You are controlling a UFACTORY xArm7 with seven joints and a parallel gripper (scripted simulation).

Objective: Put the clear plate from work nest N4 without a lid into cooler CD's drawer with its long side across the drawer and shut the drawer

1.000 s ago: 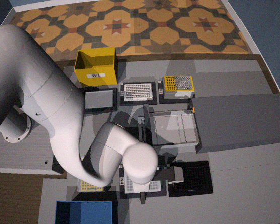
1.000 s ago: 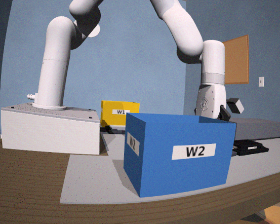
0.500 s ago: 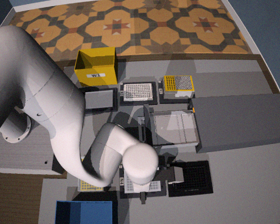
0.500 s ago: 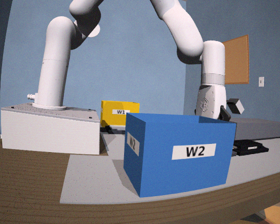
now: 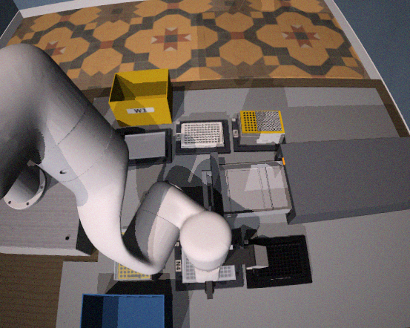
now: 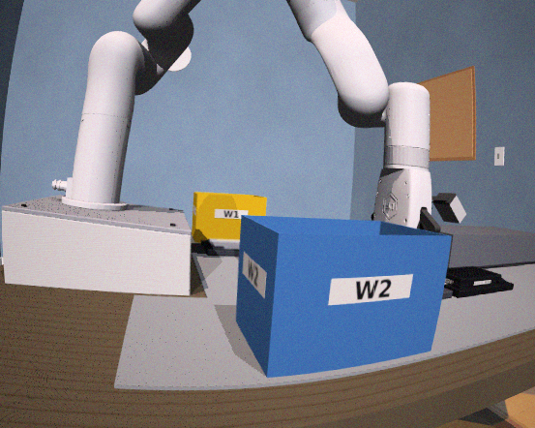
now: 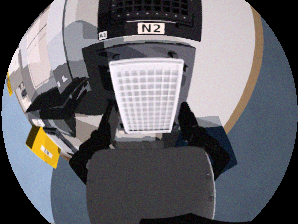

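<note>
Now: hand 20 mm above the clear plate. The rest, counted from my hand: blue bin W2: 170 mm behind, 150 mm to the right; then cooler drawer: 190 mm to the left, 140 mm ahead, 20 mm below; then black plate: 170 mm ahead, 20 mm below.
</note>
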